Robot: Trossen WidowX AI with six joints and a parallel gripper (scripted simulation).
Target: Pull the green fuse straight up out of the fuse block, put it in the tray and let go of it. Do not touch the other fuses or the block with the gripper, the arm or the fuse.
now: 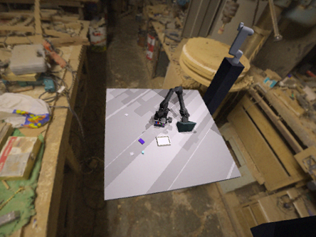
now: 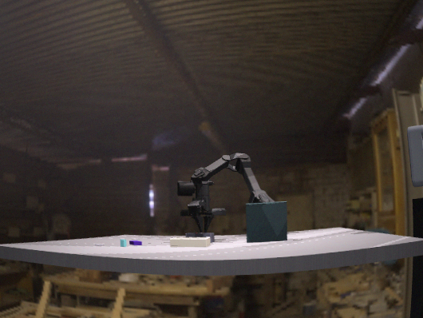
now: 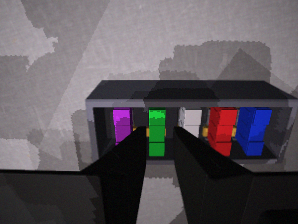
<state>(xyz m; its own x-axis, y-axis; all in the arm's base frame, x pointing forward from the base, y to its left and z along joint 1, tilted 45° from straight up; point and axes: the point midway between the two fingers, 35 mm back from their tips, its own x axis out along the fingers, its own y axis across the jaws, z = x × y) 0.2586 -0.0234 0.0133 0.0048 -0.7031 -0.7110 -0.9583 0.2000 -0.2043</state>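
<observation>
My gripper tip is now 20 mm above the green fuse. Also, from my gripper tip: purple fuse 20 mm below, 20 mm behind; then red fuse 40 mm ahead, 20 mm below, 10 mm to the right; then white fuse 20 mm below, 20 mm ahead, 10 mm to the right.
</observation>
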